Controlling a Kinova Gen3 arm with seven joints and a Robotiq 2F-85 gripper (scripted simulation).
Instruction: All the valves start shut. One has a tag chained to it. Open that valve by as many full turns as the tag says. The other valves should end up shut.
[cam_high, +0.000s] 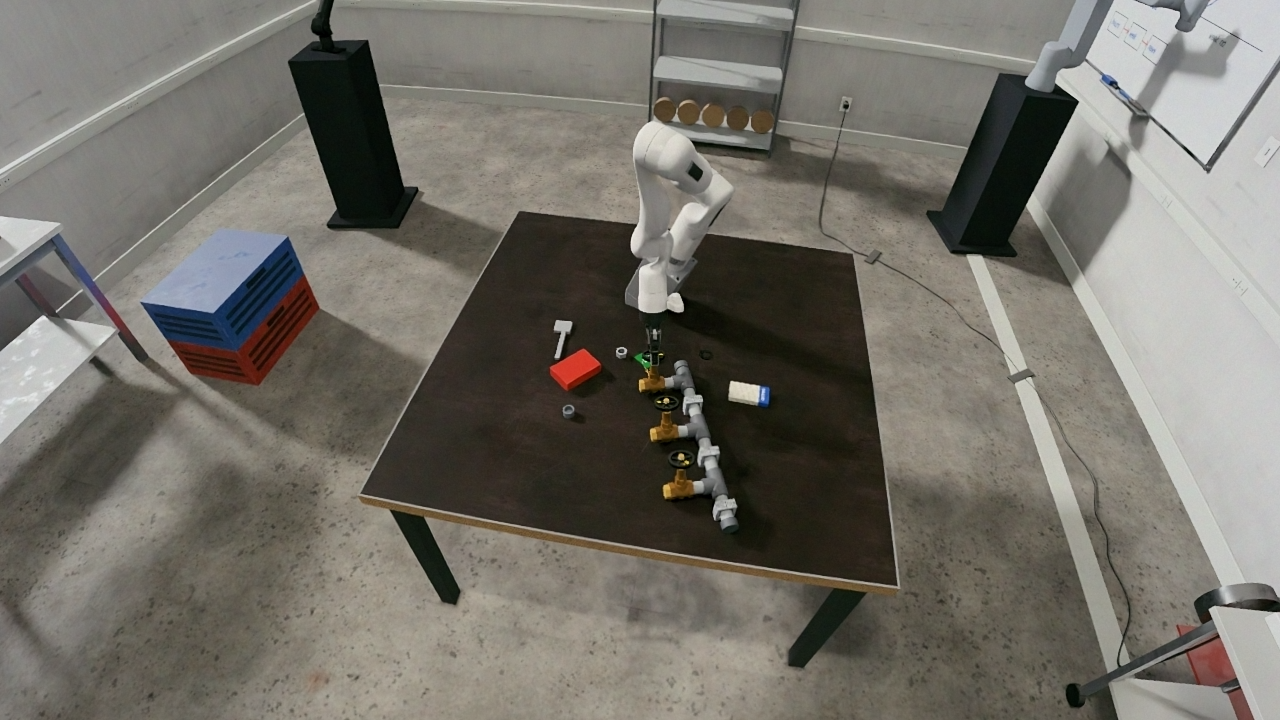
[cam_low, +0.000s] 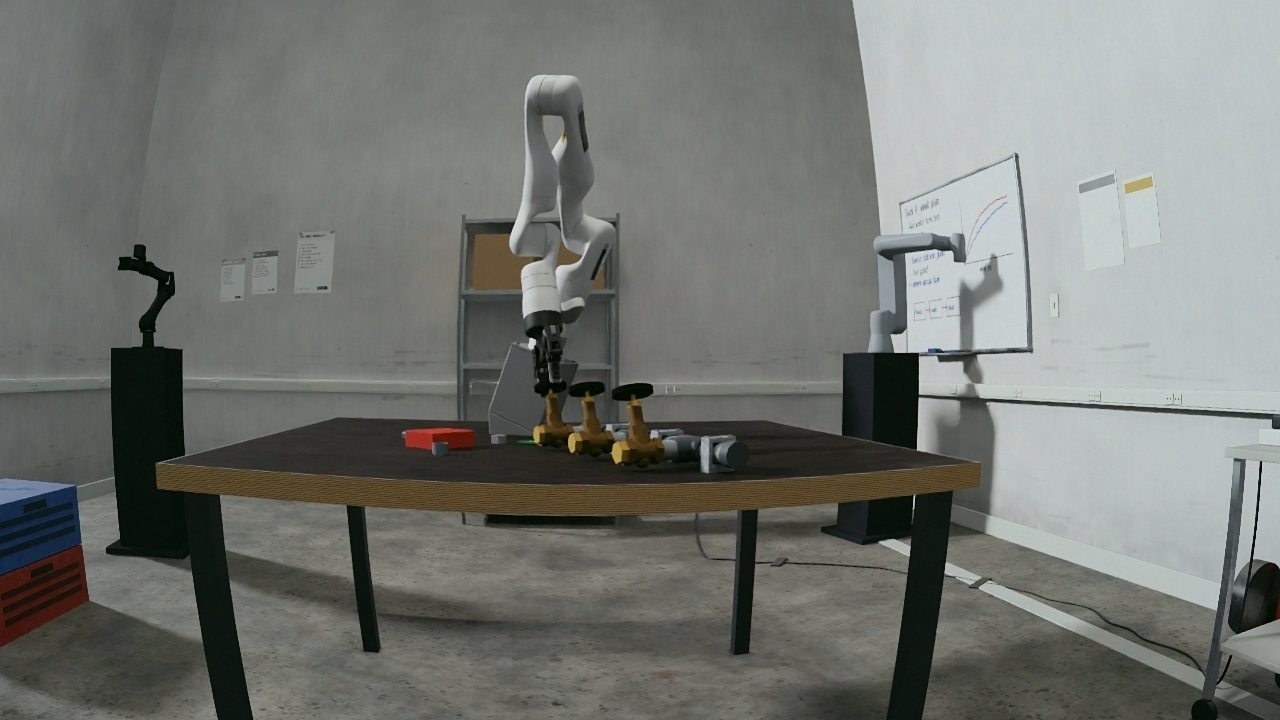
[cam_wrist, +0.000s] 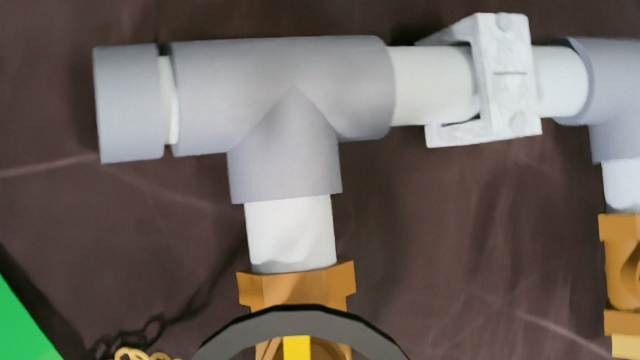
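My gripper is now 110 mm above the green tag, 90 mm past it and 20 mm to the left of it. From my hand the other things lie so: white-and-blue box 270 mm to the left, 110 mm below, 40 mm ahead; red block 220 mm to the right, 100 mm below, 30 mm behind; small grey ring 220 mm to the right, 120 mm ahead, 110 mm below.
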